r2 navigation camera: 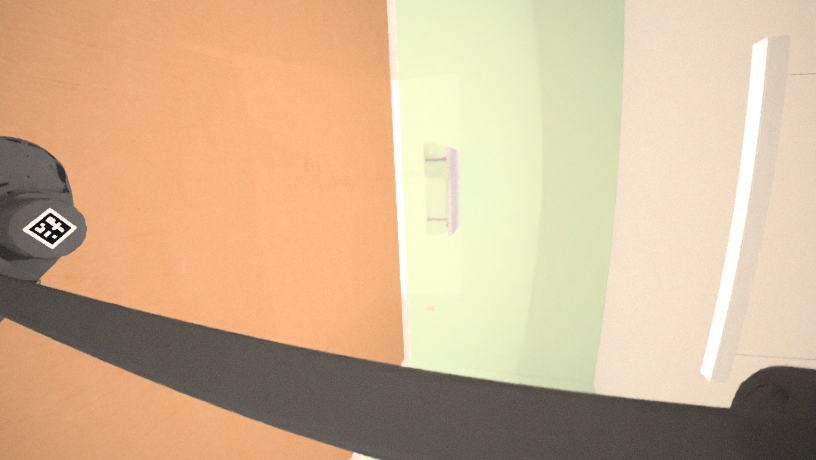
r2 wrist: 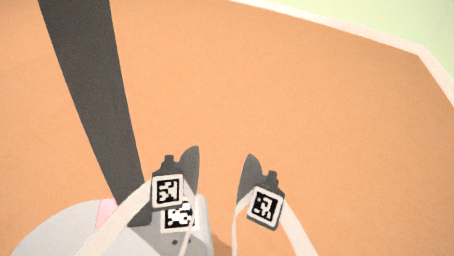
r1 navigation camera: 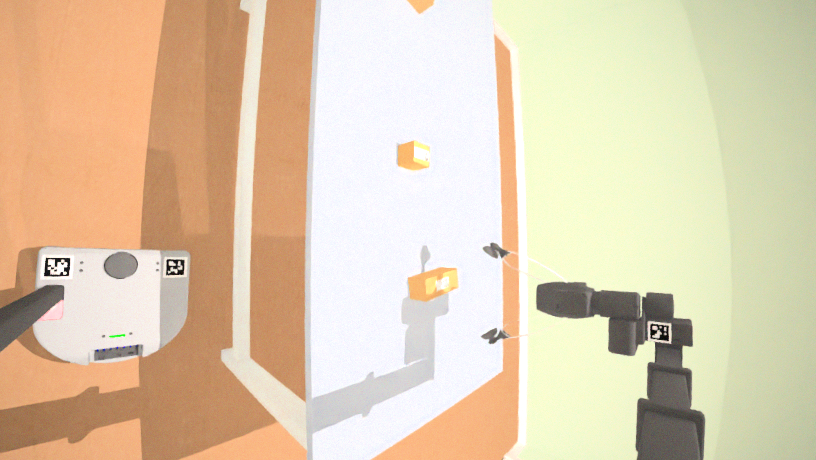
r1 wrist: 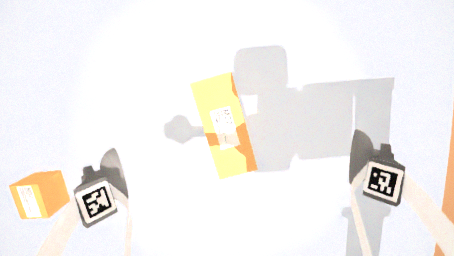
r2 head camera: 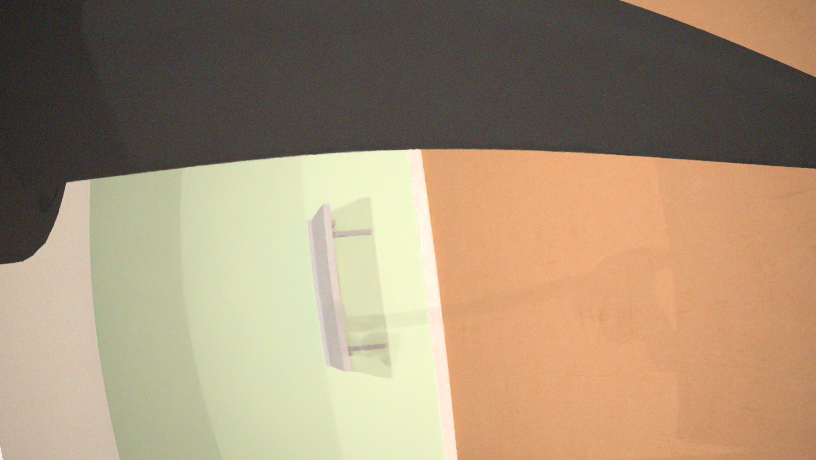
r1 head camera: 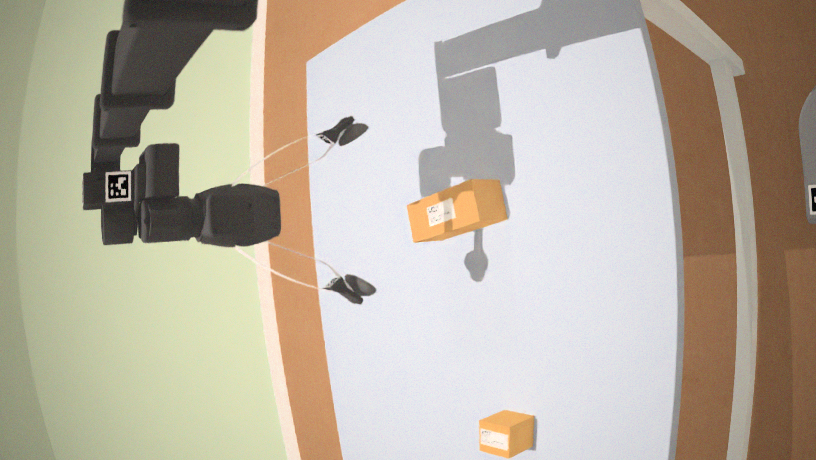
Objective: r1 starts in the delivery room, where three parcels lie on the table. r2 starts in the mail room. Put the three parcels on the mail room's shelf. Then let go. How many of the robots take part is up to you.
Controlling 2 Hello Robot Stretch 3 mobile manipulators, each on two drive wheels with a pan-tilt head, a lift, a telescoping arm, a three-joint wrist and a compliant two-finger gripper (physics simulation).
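A long orange parcel with a white label lies on the pale table. A small cube-like parcel lies further along it. Part of a third parcel shows at the top of the r1 navigation view. My r1 gripper is wide open above the table; in the r1 wrist view the long parcel lies beyond and between its fingertips. My r2 gripper is open, near r2's base. The wall shelf shows no parcels on it.
r1's grey base stands on the floor beside the table, and the pale green wall runs behind the table. r2's dark mast crosses both r2 camera views. A long ceiling light shows in the r2 navigation view.
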